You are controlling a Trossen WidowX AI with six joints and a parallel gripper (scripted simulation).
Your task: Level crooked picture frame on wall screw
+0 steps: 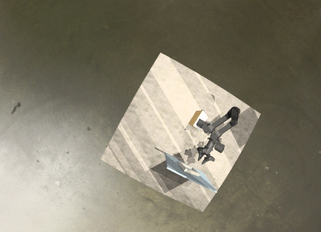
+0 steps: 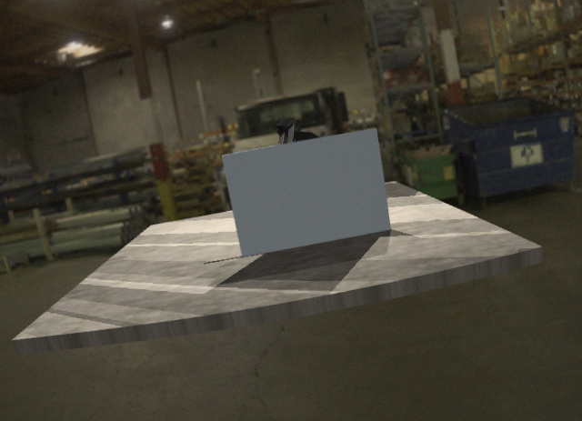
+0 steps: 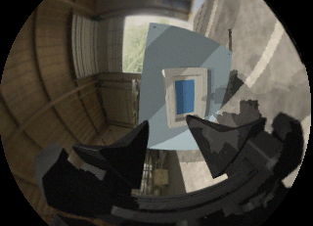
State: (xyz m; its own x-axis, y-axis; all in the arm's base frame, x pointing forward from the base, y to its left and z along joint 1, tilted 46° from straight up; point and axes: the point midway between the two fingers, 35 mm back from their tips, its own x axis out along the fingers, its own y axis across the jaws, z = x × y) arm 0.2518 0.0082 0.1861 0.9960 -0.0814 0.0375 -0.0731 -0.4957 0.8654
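Right now the picture frame is 120 mm ahead of my gripper tip, 80 mm below it and 20 mm to the right of it. From my gripper tip the other things lie so: pale blue wall panel: 130 mm ahead, 90 mm below, 10 mm to the right.
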